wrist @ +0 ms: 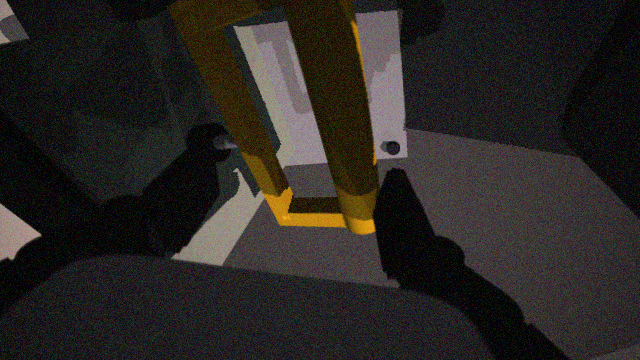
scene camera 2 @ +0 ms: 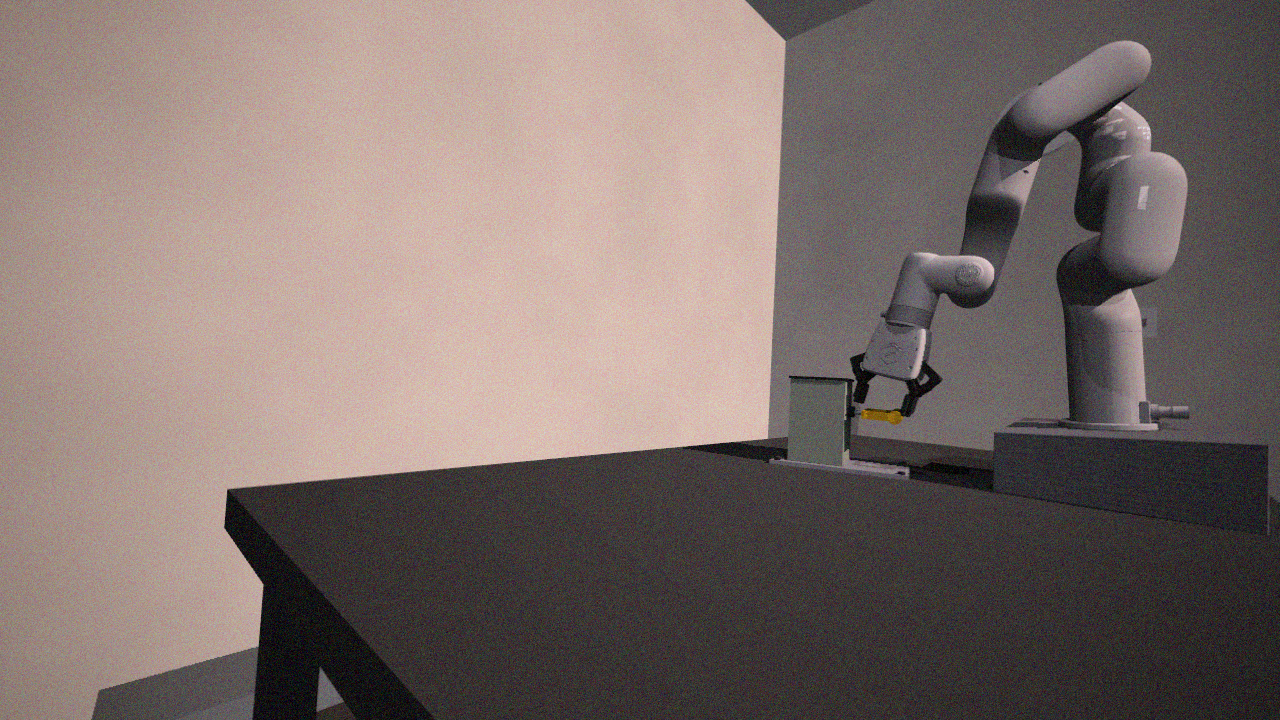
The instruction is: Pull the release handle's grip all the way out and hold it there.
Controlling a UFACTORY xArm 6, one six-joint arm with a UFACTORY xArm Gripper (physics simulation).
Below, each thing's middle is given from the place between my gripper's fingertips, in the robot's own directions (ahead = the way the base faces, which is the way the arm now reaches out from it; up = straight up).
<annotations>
Right now my hand is 11 cm above the light base plate [scene camera 2: 883,469] and 7 cm short of it.
</annotations>
